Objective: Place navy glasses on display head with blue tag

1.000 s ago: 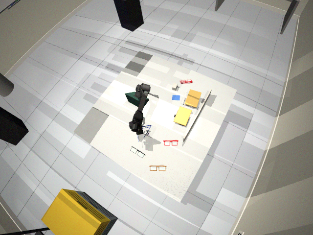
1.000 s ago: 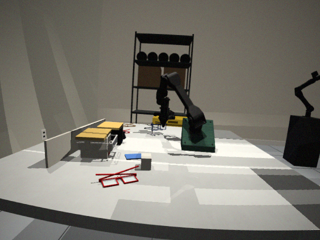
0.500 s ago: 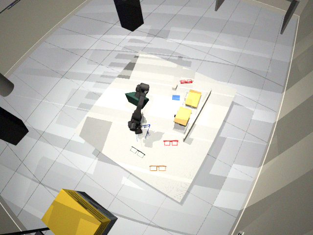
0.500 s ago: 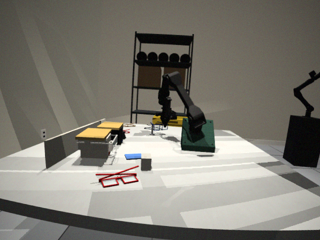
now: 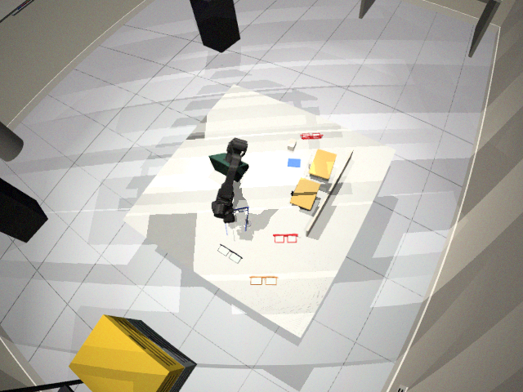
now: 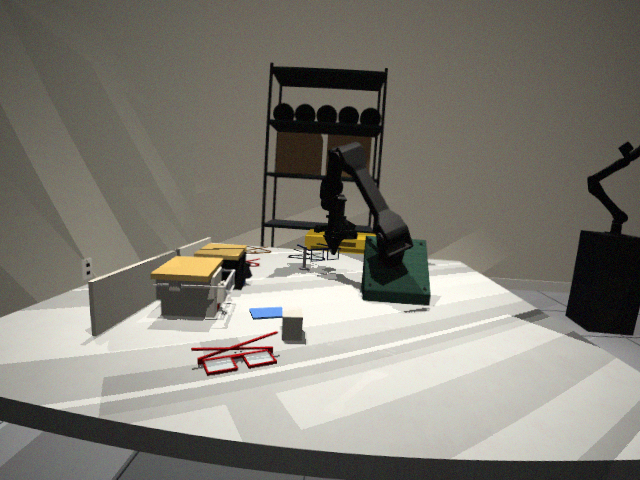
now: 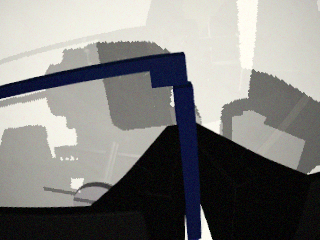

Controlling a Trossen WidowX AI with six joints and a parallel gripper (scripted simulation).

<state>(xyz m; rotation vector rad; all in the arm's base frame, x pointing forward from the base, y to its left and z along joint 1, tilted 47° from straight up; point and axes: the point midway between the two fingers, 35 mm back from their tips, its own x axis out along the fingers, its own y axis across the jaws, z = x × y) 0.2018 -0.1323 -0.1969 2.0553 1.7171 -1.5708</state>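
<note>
Right now my gripper tip is 100 mm short of the small stand, 40 mm above it and 20 mm to the right of it. Also, from my gripper tip: blue tag (510 mm to the left, 70 mm ahead, 60 mm below); then small grey cube (600 mm to the left, 40 mm below, 20 mm behind); then low wall panel (460 mm to the left, 370 mm ahead, 10 mm below).
</note>
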